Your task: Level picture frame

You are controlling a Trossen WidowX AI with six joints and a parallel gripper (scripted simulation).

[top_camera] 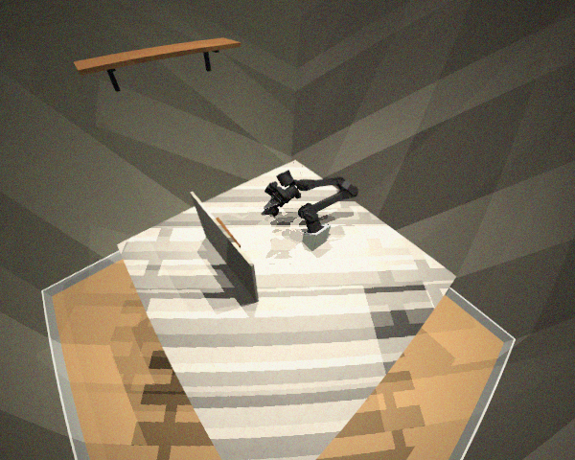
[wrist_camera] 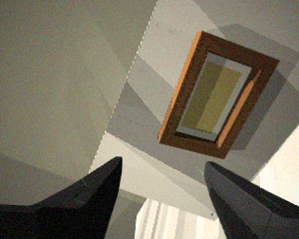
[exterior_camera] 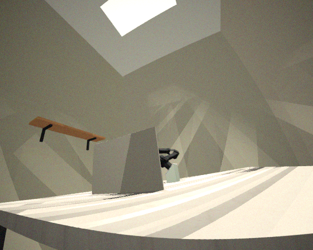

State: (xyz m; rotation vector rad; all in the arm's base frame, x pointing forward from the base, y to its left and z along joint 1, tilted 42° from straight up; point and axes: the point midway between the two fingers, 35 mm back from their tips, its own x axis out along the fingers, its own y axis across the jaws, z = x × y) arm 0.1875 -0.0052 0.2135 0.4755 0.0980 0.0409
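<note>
Right now the wooden picture frame is 190 mm ahead of my gripper tip, 30 mm to the right of it and 90 mm below it. Round my gripper tip: upright wall panel 200 mm ahead, 10 mm to the right, 100 mm below.
</note>
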